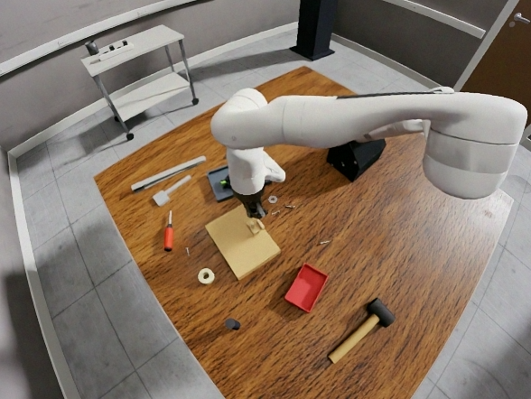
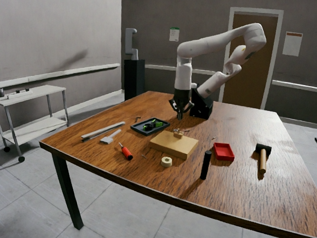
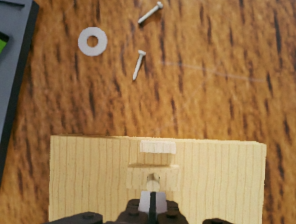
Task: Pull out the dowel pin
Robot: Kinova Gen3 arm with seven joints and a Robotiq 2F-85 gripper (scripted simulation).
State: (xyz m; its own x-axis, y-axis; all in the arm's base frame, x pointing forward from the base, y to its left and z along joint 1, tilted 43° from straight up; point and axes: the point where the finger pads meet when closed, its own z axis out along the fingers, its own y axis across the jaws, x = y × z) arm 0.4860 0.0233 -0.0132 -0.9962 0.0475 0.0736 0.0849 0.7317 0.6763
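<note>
My gripper is now 9 cm above the pale dowel pin. Round my hand: wooden block 11 cm below; then bench board 12 cm below, 4 cm ahead; then grey tray 21 cm to the right, 14 cm below, 9 cm behind.
</note>
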